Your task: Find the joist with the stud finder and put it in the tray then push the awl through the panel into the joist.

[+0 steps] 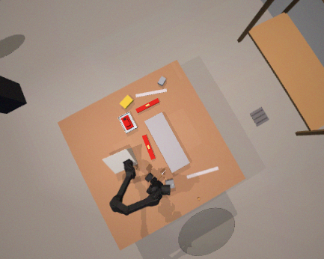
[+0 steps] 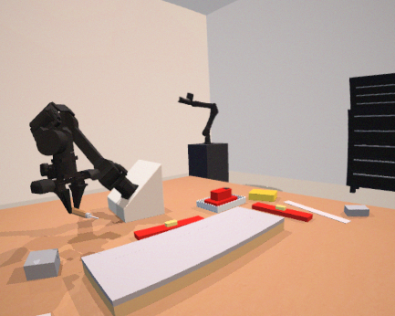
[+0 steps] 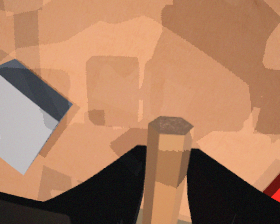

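Right now my gripper tip is 50 mm short of the awl and 20 mm to the right of it. Also, from my gripper tip: grey block 70 mm ahead, 100 mm to the right, 90 mm below; white tray 20 mm behind, 560 mm to the left, 90 mm below; red stud finder 20 mm behind, 580 mm to the left, 50 mm below.
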